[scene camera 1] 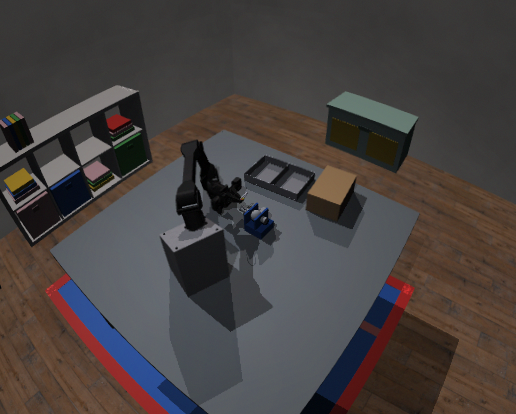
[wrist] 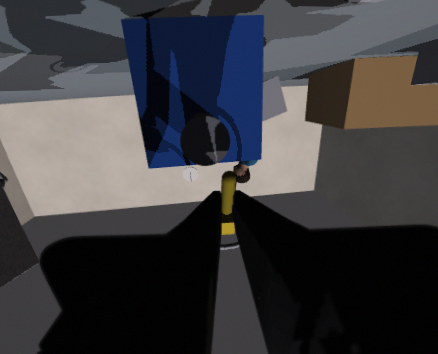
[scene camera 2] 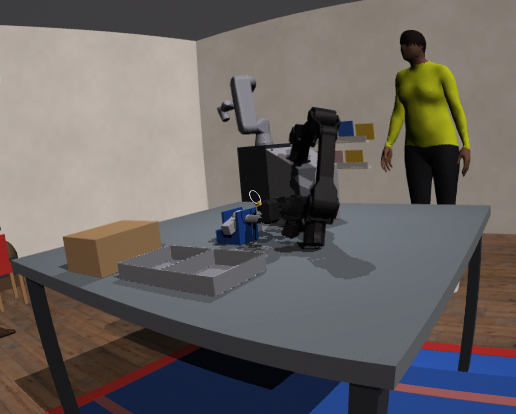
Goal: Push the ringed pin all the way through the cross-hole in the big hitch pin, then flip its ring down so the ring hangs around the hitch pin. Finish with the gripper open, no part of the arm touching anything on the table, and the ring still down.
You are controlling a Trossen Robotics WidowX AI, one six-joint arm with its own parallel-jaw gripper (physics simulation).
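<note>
The grey hitch pin lies level through the blue stand; its round end faces the wrist camera. My gripper is shut on the yellow ringed pin. The pin is held above the near end of the hitch pin, apart from it in the wrist view, with its tip pointing away from the fingers. Its thin pale ring stands up above the pin in scene camera 2. The cross-hole cannot be made out.
A grey two-compartment tray and a brown box stand on the grey table, beyond the blue stand in scene camera 1. The arm's grey base block stands near the stand.
</note>
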